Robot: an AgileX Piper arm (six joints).
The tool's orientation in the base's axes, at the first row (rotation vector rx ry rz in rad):
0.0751 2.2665 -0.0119
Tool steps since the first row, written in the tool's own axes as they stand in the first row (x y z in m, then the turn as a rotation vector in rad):
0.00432 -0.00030 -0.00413 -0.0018 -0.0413 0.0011
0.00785 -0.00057 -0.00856 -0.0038 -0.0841 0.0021
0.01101 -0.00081 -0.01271 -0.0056 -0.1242 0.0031
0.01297 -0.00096 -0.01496 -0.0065 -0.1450 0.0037
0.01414 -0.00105 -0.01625 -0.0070 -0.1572 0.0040
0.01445 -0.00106 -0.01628 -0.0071 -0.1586 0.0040
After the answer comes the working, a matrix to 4 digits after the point.
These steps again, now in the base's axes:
-0.00595 0.00006 -0.00067 -0.0004 -0.0414 0.0000
-0.01162 0.00012 -0.00053 -0.0009 -0.0842 0.0002
-0.01683 0.00018 -0.00030 -0.0013 -0.1244 0.0002
-0.01982 0.00020 -0.00036 -0.0015 -0.1452 0.0002
-0.02156 0.00022 -0.00043 -0.0016 -0.1574 0.0002
-0.02178 0.00022 -0.00065 -0.0016 -0.1588 0.0002

The tool's axes in the first row as the columns of a matrix, in the base's axes (rounded; the answer above uses it unrounded):
-0.6401 0.0584 0.7661
0.0503 0.9982 -0.0340
-0.7666 0.0168 -0.6419

